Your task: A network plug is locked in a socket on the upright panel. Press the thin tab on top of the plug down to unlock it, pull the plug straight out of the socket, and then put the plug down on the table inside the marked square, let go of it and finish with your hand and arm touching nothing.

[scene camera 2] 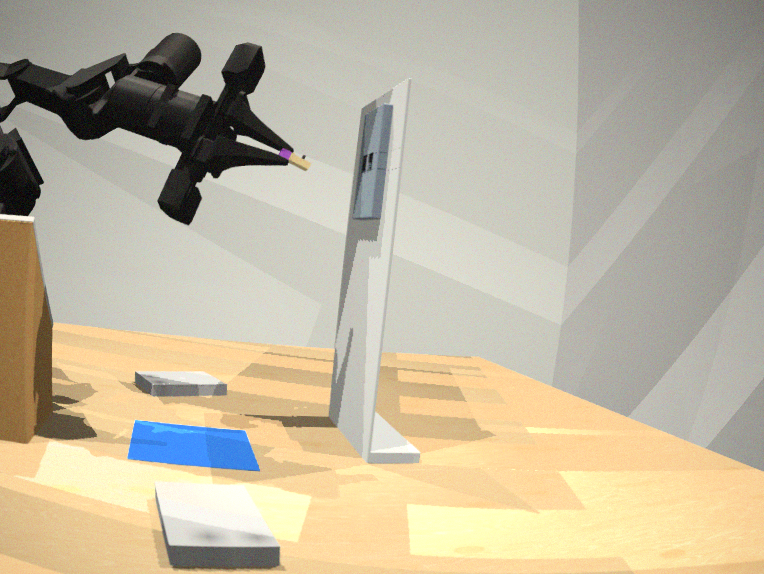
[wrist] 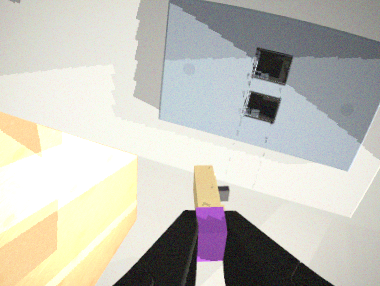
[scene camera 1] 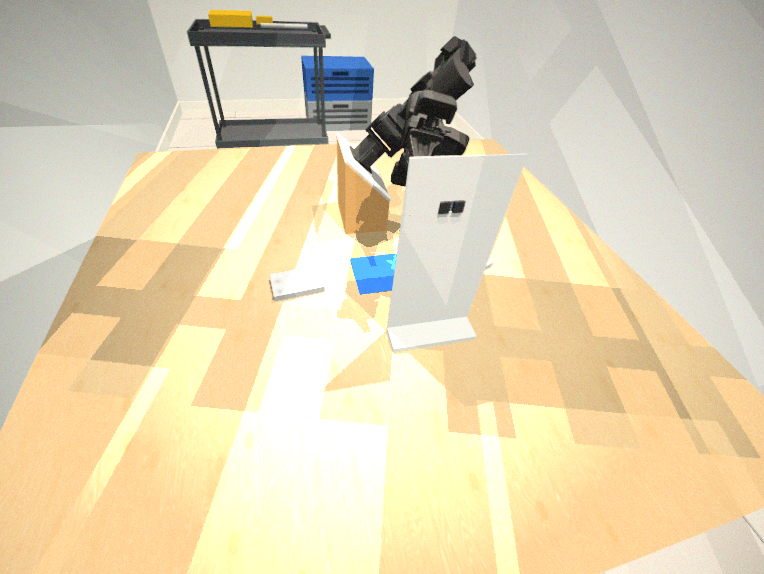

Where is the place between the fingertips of my gripper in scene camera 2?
290,157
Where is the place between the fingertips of my gripper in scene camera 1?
419,179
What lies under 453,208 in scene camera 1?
An upright panel.
